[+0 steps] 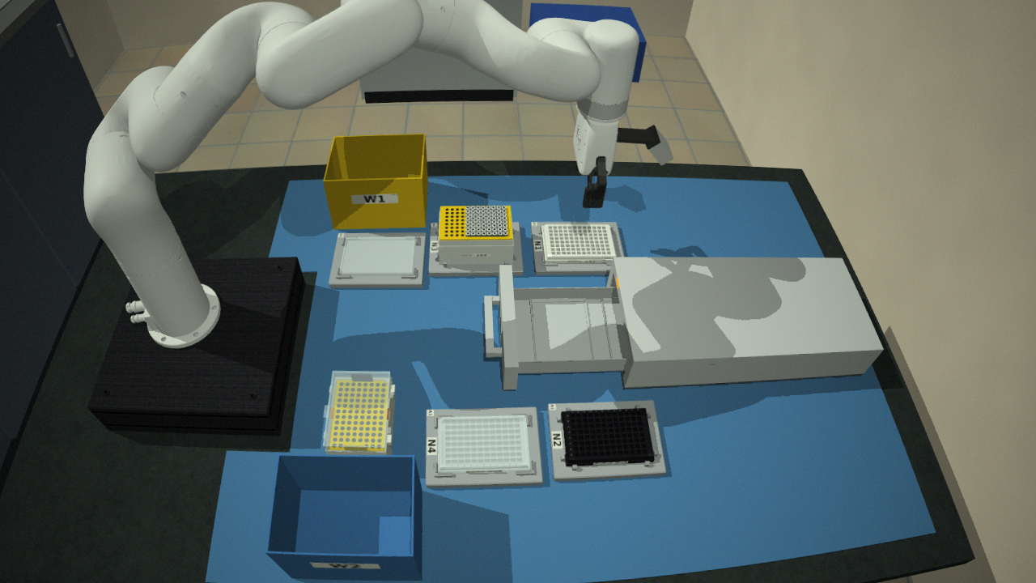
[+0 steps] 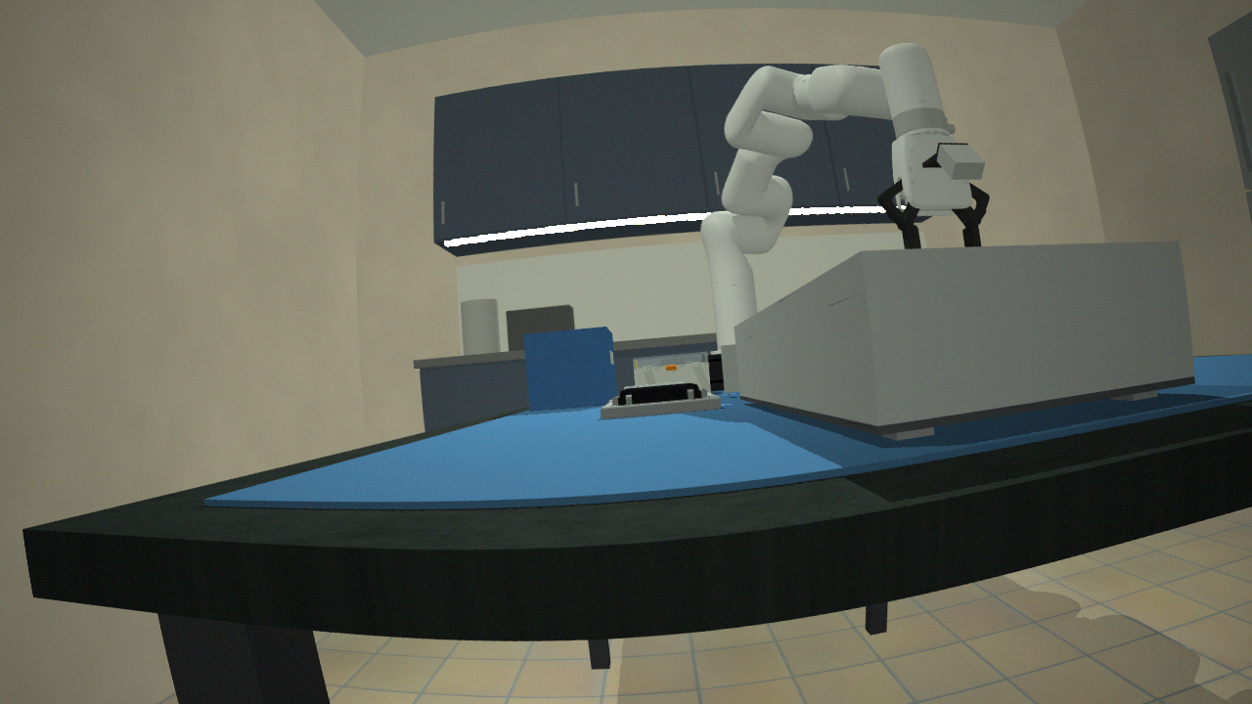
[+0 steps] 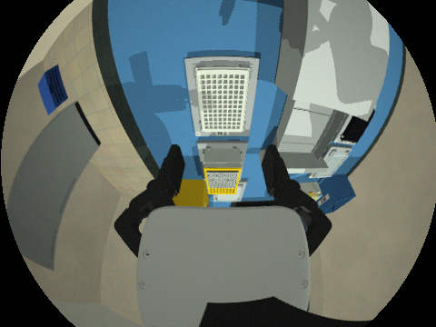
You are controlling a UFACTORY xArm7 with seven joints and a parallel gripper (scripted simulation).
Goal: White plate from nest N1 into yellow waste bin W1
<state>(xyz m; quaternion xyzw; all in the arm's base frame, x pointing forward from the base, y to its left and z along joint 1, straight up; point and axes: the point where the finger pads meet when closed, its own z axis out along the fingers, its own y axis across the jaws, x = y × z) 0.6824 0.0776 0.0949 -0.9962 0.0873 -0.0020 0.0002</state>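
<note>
My gripper is now 14 cm above the white plate. Round my hand: work nest N1 (16 cm below); then yellow tip rack (19 cm behind, 11 cm below, 3 cm to the left); then drawer (19 cm to the right, 14 cm below, 4 cm behind).
</note>
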